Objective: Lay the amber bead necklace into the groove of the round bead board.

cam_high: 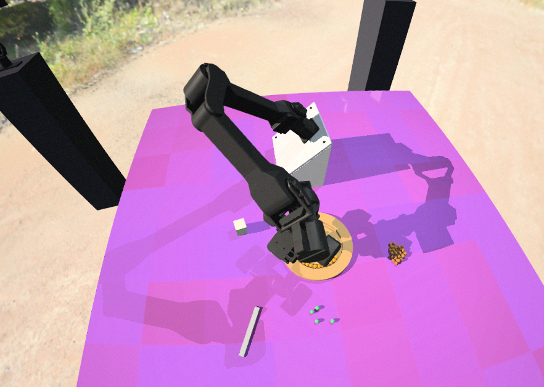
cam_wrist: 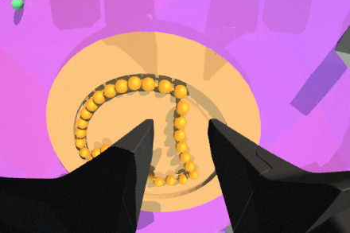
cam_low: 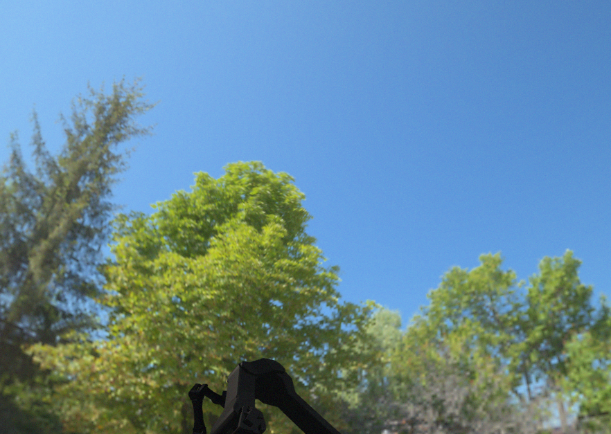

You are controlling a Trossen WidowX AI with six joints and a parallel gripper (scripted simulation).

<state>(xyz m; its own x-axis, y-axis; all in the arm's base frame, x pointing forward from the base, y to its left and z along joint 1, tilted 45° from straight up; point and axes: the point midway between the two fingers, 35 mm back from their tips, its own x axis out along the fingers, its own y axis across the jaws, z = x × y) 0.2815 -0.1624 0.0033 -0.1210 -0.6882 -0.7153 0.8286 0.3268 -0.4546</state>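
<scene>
Now: the round tan bead board 10 mm behind my gripper tip, 60 mm to the left of it and 30 mm below it. Round my gripper tip: small cream cube: 110 mm behind, 130 mm to the right, 30 mm below; white bar: 170 mm ahead, 170 mm to the right, 40 mm below.
</scene>
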